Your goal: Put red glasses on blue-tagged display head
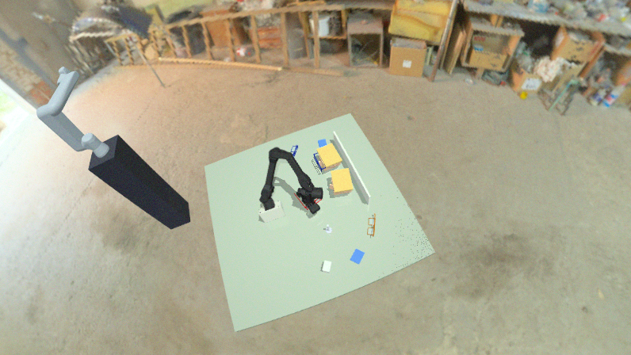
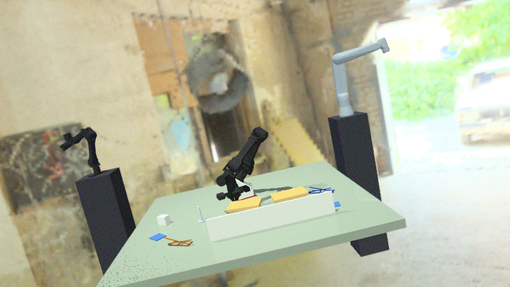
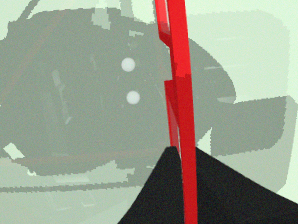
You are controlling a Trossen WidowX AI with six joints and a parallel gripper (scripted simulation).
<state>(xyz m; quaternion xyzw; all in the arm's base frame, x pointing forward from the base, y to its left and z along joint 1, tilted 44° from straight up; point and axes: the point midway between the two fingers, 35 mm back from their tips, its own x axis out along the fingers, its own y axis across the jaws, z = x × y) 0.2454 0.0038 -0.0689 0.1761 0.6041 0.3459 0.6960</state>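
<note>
Now: the small white peg 50 mm ahead of my gripper tip, 200 mm to the right of it and 10 mm above it. Round my gripper tip: white cube (50 mm behind, 420 mm to the right, 10 mm above); display head (230 mm ahead, 270 mm to the left, 40 mm above); long white wall (370 mm ahead, 160 mm to the left, 40 mm above).
</note>
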